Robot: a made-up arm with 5 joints. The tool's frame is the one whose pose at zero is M. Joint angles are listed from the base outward.
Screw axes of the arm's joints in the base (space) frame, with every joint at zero. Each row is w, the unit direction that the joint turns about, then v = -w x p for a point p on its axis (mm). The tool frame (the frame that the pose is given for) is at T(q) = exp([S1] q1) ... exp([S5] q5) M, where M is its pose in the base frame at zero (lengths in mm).
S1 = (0, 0, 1, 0.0, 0.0, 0.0)
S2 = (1, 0, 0, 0.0, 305.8, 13.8)
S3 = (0, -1, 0, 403.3, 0.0, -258.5)
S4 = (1, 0, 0, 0.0, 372.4, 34.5)
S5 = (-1, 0, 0, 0.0, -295.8, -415.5)
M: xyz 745.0 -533.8 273.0 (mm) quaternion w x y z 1 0 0 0
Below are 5 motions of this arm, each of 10 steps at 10 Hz.
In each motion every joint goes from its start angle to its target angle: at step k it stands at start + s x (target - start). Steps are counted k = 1, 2, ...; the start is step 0. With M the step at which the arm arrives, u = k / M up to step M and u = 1 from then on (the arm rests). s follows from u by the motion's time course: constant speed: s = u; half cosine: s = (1 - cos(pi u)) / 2; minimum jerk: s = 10 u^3 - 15 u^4 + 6 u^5.
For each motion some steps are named. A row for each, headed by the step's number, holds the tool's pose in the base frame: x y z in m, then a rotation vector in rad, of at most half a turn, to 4 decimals.
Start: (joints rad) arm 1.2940 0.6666 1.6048 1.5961 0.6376
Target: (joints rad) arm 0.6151 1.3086 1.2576 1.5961 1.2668
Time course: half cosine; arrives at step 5
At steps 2, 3, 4, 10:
2: 0.7740 0.4886 0.6406 1.9761 -0.7649 0.5227
3: 0.8886 0.3288 0.5085 1.8101 -0.7716 0.1499
4: 0.9353 0.1955 0.4102 1.6987 -0.7453 -0.1248
10: 0.9439 0.1461 0.3758 1.6625 -0.7292 -0.2226

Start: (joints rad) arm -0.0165 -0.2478 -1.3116 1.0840 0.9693
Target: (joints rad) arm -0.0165 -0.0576 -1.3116 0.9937 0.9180
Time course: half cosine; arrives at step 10
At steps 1, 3, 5, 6, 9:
1: -0.0475 -0.3697 -0.1058 -0.0997 1.2929 -0.2471
3: -0.0448 -0.3613 -0.1159 -0.0762 1.2969 -0.2201
5: -0.0402 -0.3472 -0.1320 -0.0383 1.3024 -0.1763
6: -0.0376 -0.3394 -0.1403 -0.0183 1.3047 -0.1532
9: -0.0321 -0.3225 -0.1573 0.0231 1.3085 -0.1051

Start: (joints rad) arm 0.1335 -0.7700 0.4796 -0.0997 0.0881
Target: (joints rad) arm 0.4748 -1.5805 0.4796 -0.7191 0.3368
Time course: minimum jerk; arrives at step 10
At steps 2, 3, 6, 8, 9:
2: 0.7311 -0.0622 0.8817 -0.9968 -0.5606 0.2796
3: 0.7023 0.0345 0.9129 -1.1592 -0.6039 0.3058
6: 0.4622 0.5159 0.8938 -1.9369 -0.9312 0.3699
8: 0.3006 0.7062 0.7725 -2.2999 -1.1678 0.3384
9: 0.2690 0.7354 0.7419 -2.3660 -1.2185 0.3257

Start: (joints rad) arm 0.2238 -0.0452 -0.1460 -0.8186 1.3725
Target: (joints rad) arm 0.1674 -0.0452 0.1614 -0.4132 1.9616
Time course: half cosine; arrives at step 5
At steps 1, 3, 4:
1: 0.8204 -0.1169 0.6488 -2.2532 -0.1780 0.2453
3: 0.7797 -0.1789 0.6509 -2.3420 -0.2494 0.0275
4: 0.7646 -0.1995 0.6467 -2.3789 -0.2747 -0.0748

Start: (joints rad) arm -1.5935 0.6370 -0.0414 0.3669 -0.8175
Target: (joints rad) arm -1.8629 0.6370 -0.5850 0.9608 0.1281
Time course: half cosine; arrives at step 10
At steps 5, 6, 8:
5: -0.0818 -0.5807 -0.2602 1.4744 -1.1337 -1.3311
6: -0.0521 -0.5303 -0.2820 1.4961 -1.0536 -1.3864
8: -0.0007 -0.4478 -0.3006 1.5348 -0.9210 -1.4606

